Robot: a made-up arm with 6 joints. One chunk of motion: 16 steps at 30 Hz.
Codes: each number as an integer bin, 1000 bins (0 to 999) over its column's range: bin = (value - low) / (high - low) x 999, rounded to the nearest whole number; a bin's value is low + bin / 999 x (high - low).
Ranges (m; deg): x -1.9..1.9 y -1.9..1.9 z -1.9..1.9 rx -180..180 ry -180..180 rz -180..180
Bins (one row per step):
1: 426 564 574 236 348 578
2: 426 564 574 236 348 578
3: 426 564 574 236 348 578
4: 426 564 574 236 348 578
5: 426 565 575 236 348 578
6: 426 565 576 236 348 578
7: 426 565 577 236 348 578
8: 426 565 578 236 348 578
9: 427 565 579 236 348 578
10: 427 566 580 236 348 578
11: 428 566 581 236 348 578
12: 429 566 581 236 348 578
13: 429 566 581 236 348 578
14: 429 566 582 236 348 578
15: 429 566 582 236 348 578
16: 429 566 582 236 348 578
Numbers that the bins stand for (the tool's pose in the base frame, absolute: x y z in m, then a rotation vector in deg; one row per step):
1: -0.2796 0.2453 0.2834 -94.95 -54.59 28.29
2: -0.2796 0.2453 0.2834 -94.95 -54.59 28.29
3: -0.2796 0.2453 0.2834 -94.95 -54.59 28.29
4: -0.2796 0.2453 0.2834 -94.95 -54.59 28.29
5: -0.2796 0.2491 0.2872 -94.95 -54.59 28.29
6: -0.2796 0.2491 0.2910 -94.95 -54.59 28.29
7: -0.2796 0.2491 0.2948 -94.95 -54.59 28.29
8: -0.2796 0.2491 0.2986 -94.95 -54.59 28.29
9: -0.2758 0.2491 0.3024 -94.95 -54.59 28.29
10: -0.2758 0.2530 0.3062 -94.95 -54.59 28.29
11: -0.2720 0.2530 0.3100 -94.95 -54.59 28.29
12: -0.2682 0.2530 0.3100 -94.95 -54.59 28.29
13: -0.2682 0.2530 0.3100 -94.95 -54.59 28.29
14: -0.2682 0.2530 0.3138 -94.95 -54.59 28.29
15: -0.2682 0.2530 0.3138 -94.95 -54.59 28.29
16: -0.2682 0.2530 0.3138 -94.95 -54.59 28.29

